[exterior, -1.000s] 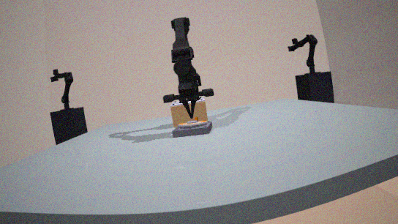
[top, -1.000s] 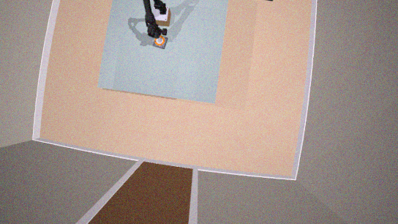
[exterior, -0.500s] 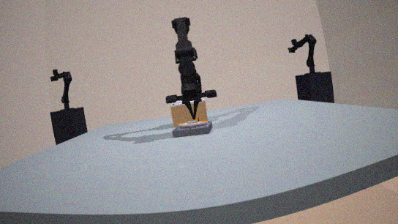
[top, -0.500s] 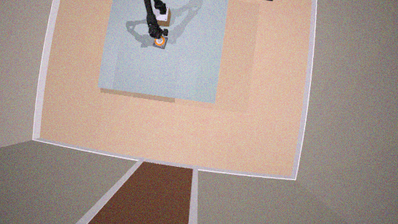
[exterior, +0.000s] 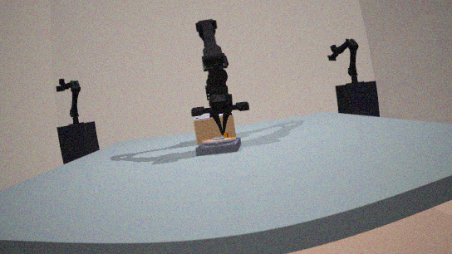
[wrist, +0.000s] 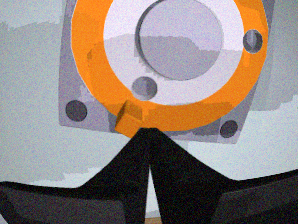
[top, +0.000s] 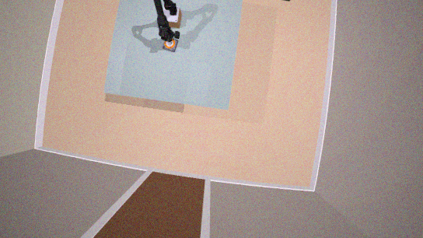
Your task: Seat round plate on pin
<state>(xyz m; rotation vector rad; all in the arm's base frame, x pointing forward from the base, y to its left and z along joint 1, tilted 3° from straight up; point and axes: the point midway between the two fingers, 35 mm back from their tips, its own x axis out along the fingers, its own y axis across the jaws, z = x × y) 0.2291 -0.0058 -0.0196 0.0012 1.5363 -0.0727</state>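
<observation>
Right now my gripper tip is 50 mm short of the grey square base, 20 mm to the left of it and 20 mm above it.
</observation>
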